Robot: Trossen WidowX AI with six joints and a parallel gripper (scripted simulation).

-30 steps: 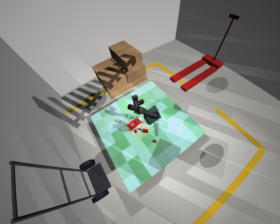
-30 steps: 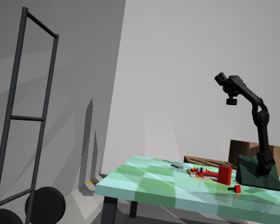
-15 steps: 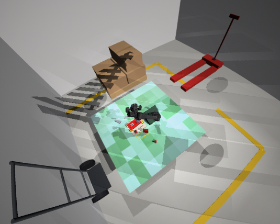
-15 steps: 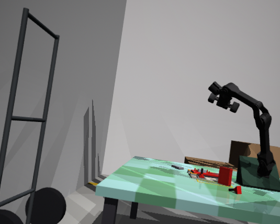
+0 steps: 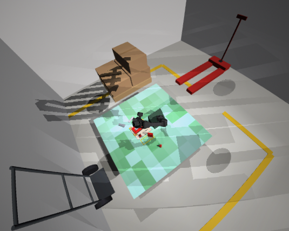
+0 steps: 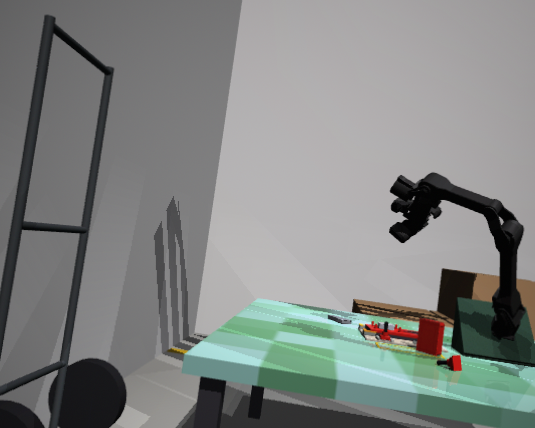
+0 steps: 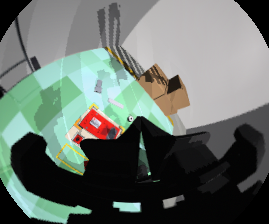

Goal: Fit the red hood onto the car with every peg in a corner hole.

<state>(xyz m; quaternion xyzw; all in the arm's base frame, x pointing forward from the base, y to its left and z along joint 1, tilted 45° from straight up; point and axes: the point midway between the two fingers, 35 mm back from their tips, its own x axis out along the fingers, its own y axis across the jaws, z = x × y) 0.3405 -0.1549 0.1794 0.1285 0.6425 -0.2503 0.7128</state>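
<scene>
The red hood is 300 mm below my gripper tip, 170 mm to the left of it and 90 mm behind it.
</scene>
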